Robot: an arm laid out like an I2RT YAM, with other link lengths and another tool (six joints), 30 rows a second.
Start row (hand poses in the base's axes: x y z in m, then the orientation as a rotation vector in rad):
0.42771, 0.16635, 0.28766, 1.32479, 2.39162, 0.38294
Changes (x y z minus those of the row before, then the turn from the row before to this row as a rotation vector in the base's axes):
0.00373, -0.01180, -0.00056, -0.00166, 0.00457, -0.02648
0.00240, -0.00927, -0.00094, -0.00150, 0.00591, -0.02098
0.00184, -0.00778, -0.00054, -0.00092, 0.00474, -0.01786
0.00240, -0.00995, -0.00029, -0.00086, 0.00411, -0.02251
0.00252, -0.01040, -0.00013, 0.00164, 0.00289, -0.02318
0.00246, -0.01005, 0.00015, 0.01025, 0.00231, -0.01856
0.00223, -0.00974, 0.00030, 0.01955, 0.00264, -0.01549
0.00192, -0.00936, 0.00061, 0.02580, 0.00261, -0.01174
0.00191, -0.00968, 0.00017, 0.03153, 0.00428, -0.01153
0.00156, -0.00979, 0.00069, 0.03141, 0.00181, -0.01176
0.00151, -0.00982, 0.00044, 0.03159, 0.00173, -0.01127
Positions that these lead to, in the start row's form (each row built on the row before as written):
0.43144, 0.15455, 0.28710, 1.35660, 2.37510, 0.37080
0.43384, 0.14528, 0.28616, 1.38270, 2.36356, 0.35955
0.43568, 0.13750, 0.28562, 1.40484, 2.35334, 0.35055
0.43808, 0.12755, 0.28533, 1.43182, 2.33876, 0.34069
0.44060, 0.11715, 0.28520, 1.45993, 2.32278, 0.33443
0.44306, 0.10710, 0.28535, 1.48653, 2.31115, 0.34019
0.44529, 0.09736, 0.28565, 1.51424, 2.30348, 0.35778
0.44721, 0.08800, 0.28626, 1.54073, 2.29951, 0.38402
0.44912, 0.07832, 0.28643, 1.57054, 2.29733, 0.41627
0.45068, 0.06853, 0.28712, 1.59907, 2.29249, 0.45026
0.45219, 0.05871, 0.28756, 1.62698, 2.28744, 0.48486

